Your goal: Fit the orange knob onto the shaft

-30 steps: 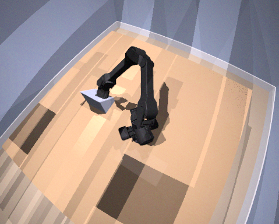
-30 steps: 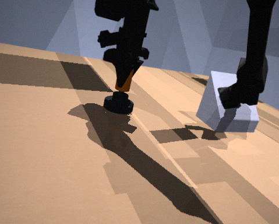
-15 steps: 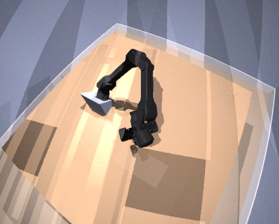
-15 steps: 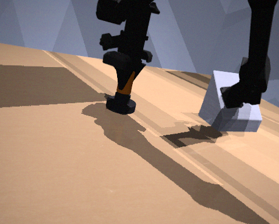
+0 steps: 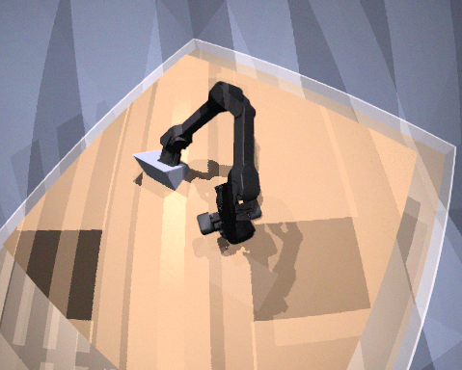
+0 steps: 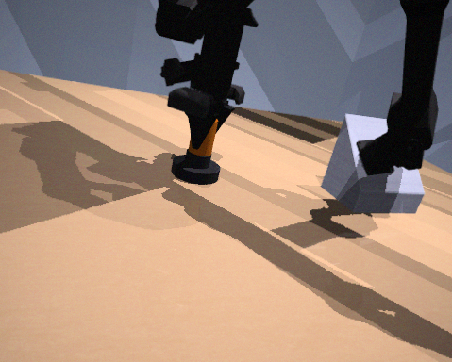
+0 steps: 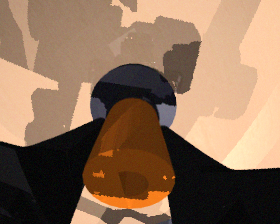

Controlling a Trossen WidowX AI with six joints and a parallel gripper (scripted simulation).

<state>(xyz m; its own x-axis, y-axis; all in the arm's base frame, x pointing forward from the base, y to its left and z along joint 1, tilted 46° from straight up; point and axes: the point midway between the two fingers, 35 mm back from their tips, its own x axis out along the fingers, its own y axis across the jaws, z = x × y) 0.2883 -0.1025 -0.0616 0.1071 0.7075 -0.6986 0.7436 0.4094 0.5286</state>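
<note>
Now: the orange knob 20 mm above my gripper tip. Also, from my gripper tip: dark pedestal 20 mm below.
</note>
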